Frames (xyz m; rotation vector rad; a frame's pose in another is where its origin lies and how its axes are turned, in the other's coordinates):
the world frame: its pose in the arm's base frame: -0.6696 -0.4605 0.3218 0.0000 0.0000 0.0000
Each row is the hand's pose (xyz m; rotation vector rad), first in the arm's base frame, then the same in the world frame.
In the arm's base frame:
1: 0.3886 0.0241 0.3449 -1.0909 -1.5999 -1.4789
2: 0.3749 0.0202 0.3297 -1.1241 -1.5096 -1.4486
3: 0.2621 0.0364 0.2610 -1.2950 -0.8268 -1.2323
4: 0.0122 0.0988 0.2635 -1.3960 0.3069 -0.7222
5: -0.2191 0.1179 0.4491 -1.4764 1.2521 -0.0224
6: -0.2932 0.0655 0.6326 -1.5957 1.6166 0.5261
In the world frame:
1: 1.0582 0.4846 0.0231 -1.0909 -1.5999 -1.4789
2: 1.0445 0.4807 0.0079 -1.1241 -1.5096 -1.4486
3: 0.9317 0.4969 -0.0608 -1.2950 -0.8268 -1.2323
4: 0.6818 0.5593 -0.0583 -1.3960 0.3069 -0.7222
5: 0.4505 0.5784 0.1273 -1.4764 1.2521 -0.0224
6: 0.3764 0.5260 0.3108 -1.5957 1.6166 0.5261

